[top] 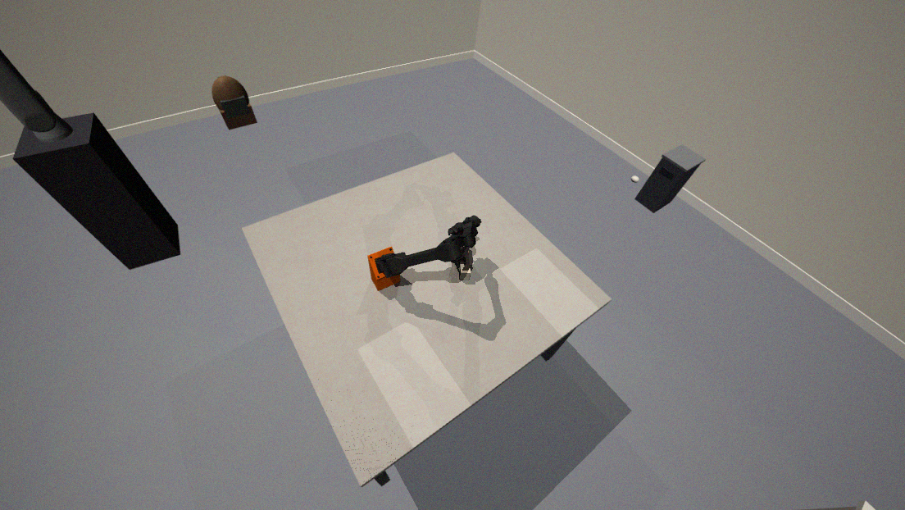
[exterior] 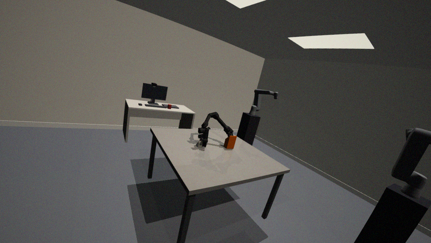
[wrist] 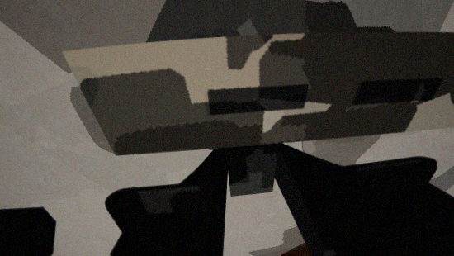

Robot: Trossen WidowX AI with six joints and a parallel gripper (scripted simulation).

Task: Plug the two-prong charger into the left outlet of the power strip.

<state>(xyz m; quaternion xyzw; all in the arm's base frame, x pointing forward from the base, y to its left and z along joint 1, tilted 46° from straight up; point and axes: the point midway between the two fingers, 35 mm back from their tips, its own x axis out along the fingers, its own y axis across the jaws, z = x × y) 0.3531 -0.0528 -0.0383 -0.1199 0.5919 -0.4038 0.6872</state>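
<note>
Right now the black two-prong charger is 20 mm ahead of my gripper tip, 10 mm to the right of it and 10 mm above it.
</note>
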